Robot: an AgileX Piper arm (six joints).
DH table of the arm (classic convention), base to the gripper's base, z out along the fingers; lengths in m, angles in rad. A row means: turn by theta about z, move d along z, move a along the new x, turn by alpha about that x. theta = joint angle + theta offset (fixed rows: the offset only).
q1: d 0.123, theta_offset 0, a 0, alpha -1.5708
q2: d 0, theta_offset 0.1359, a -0.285, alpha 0
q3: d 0, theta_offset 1.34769, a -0.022, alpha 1.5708
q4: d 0.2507, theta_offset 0, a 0, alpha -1.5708
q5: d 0, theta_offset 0, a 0, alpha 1.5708
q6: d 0.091, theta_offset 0, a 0, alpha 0
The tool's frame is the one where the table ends.
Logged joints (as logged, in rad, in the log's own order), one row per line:
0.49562, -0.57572, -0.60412, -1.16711, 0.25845, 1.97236
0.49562, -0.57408, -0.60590, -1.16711, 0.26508, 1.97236
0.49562, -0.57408, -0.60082, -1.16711, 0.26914, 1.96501
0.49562, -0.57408, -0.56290, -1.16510, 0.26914, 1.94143
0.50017, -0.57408, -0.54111, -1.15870, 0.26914, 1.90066
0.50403, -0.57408, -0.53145, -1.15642, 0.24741, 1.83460
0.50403, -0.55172, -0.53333, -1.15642, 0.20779, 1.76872
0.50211, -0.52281, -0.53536, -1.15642, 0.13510, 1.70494
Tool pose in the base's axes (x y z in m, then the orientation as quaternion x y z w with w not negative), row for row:
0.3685, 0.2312, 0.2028, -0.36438, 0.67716, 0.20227, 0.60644
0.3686, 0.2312, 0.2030, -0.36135, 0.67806, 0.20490, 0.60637
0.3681, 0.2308, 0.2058, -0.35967, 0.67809, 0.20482, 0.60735
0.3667, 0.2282, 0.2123, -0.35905, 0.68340, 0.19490, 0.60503
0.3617, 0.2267, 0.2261, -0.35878, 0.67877, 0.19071, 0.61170
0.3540, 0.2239, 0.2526, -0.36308, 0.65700, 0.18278, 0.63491
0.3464, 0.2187, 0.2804, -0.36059, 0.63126, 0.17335, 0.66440
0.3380, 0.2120, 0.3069, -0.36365, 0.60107, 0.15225, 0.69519
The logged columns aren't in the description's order. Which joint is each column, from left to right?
Columns, left to right: q1, q4, q5, q3, q6, q2.
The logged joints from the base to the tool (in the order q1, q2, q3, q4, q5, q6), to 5 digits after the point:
0.49562, 1.97236, -1.16711, -0.57572, -0.60412, 0.25845
0.49562, 1.97236, -1.16711, -0.57408, -0.60590, 0.26508
0.49562, 1.96501, -1.16711, -0.57408, -0.60082, 0.26914
0.49562, 1.94143, -1.16510, -0.57408, -0.56290, 0.26914
0.50017, 1.90066, -1.15870, -0.57408, -0.54111, 0.26914
0.50403, 1.83460, -1.15642, -0.57408, -0.53145, 0.24741
0.50403, 1.76872, -1.15642, -0.55172, -0.53333, 0.20779
0.50211, 1.70494, -1.15642, -0.52281, -0.53536, 0.13510

